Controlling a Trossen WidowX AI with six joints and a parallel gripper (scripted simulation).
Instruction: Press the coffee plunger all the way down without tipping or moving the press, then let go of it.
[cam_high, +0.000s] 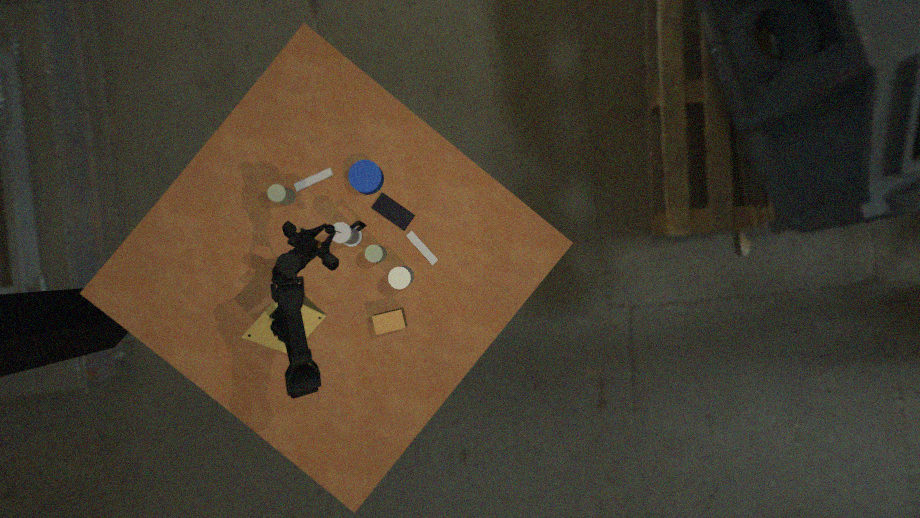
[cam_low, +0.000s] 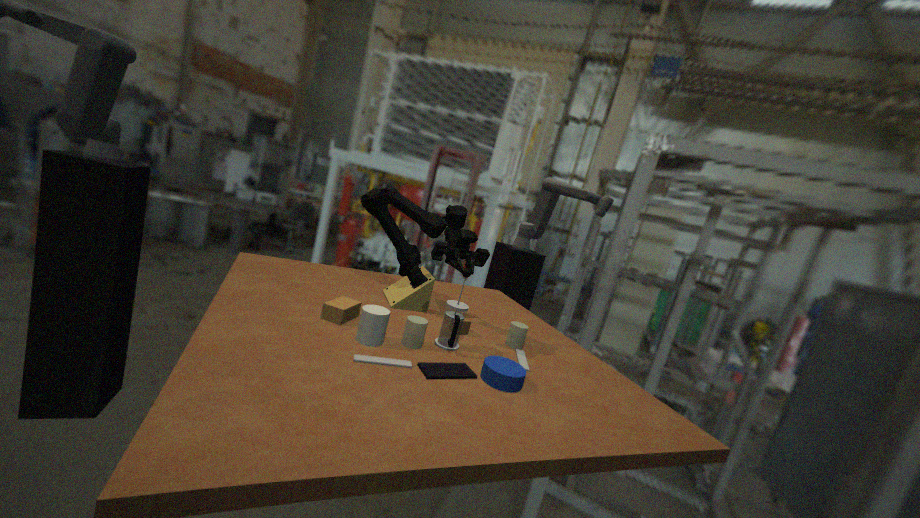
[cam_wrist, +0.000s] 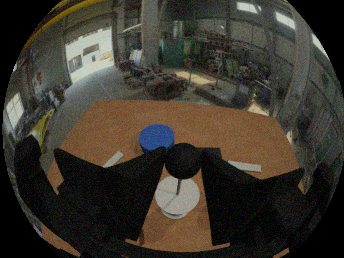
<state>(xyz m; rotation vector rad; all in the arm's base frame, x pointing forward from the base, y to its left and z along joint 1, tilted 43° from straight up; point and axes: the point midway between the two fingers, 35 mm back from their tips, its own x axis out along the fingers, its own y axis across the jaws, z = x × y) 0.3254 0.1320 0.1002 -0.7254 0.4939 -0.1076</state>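
Now: gripper tip 130 mm above the coffee press. The rest, counted from my gripper tip: small brown cube: 140 mm behind, 90 mm to the left, 220 mm below; then blue disc: 190 mm ahead, 100 mm to the left, 220 mm below; then dark flat plate: 160 mm ahead, 60 mm to the right, 240 mm below.
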